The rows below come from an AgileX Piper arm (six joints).
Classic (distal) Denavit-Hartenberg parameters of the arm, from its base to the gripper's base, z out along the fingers. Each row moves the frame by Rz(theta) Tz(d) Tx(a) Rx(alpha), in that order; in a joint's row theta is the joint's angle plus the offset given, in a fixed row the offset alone. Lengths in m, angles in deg.
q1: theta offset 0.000; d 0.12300; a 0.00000; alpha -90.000
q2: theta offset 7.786; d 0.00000; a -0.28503; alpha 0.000
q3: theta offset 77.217; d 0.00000; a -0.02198; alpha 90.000
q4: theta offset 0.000; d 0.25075; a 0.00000; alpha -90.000
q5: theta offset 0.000; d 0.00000; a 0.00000; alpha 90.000
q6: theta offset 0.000; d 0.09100; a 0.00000; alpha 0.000
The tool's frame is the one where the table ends.
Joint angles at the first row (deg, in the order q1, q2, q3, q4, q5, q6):
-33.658 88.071 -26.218 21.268 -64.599 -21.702
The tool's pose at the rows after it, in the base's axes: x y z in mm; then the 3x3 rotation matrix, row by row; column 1 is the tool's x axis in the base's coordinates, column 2 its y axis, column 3 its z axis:
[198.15 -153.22 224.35], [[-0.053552 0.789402 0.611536], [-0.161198 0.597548 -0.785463], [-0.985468 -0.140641 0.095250]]
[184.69 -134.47 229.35], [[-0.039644 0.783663 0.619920], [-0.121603 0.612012 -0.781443], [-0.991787 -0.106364 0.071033]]
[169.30 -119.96 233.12], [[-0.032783 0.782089 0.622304], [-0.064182 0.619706 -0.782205], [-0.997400 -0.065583 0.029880]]
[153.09 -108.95 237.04], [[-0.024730 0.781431 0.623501], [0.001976 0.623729 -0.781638], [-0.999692 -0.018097 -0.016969]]
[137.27 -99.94 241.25], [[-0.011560 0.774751 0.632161], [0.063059 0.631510 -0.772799], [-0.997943 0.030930 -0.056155]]
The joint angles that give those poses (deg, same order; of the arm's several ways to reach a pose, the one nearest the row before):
-29.840 82.598 -22.762 25.014 -63.085 -22.281
-26.286 76.363 -19.500 29.497 -59.931 -23.868
-23.410 69.621 -16.892 34.975 -55.178 -26.451
-21.432 62.377 -15.071 41.225 -49.319 -30.209
-20.374 54.981 -13.859 47.471 -43.189 -34.822

